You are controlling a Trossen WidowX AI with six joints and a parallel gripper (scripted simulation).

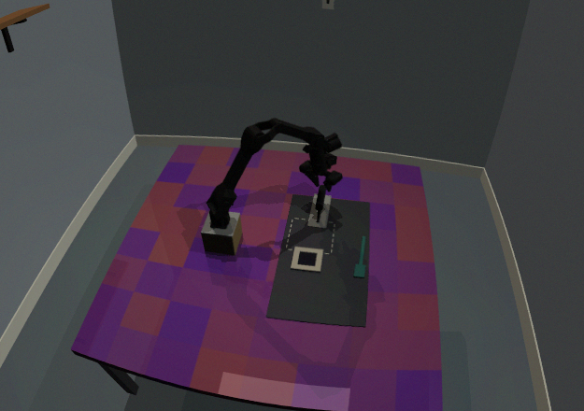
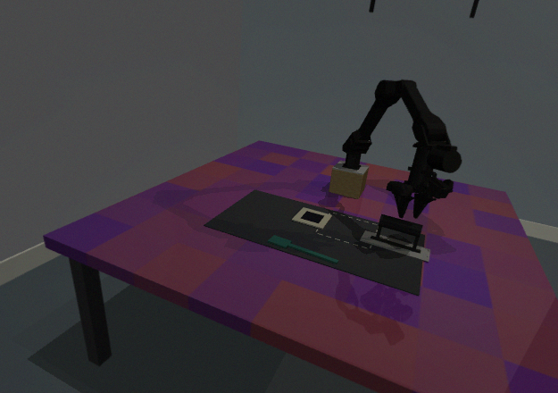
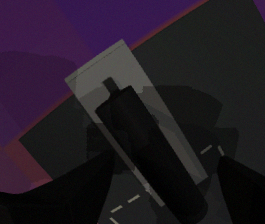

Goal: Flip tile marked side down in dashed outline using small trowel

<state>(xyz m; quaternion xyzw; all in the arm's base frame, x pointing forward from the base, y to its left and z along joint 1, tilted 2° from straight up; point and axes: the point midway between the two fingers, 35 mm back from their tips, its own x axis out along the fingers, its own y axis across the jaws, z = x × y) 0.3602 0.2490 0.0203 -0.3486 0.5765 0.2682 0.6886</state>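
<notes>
Now: the dark mat 250 mm to the right of my gripper tip, 120 mm below it and 30 mm ahead of it. From my gripper tip the other things lie so: tan tile (290 mm to the right, 100 mm below, 30 mm behind); then teal trowel (280 mm to the right, 170 mm ahead, 100 mm below).
</notes>
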